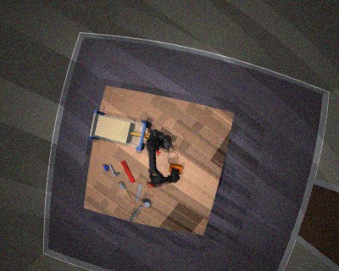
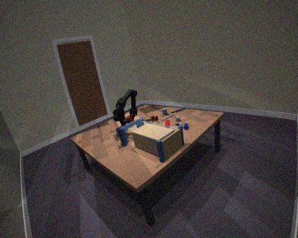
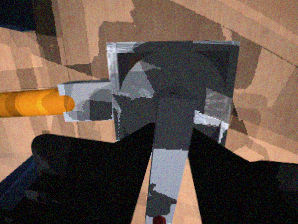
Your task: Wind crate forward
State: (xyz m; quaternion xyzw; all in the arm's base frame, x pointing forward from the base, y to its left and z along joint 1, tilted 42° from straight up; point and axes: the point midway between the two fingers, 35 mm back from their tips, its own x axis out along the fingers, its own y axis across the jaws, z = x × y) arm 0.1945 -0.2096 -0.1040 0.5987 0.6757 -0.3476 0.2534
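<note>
Right now the red-knobbed winch handle is 1 cm ahead of my gripper tip, 5 cm to the left of it and 2 cm above it. Also, from my gripper tip: blue frame 16 cm ahead, 1 cm to the right, 2 cm above; then grey hand winch 2 cm behind, 3 cm to the right, 6 cm below; then red knob 1 cm ahead, 8 cm to the left, 5 cm above.
</note>
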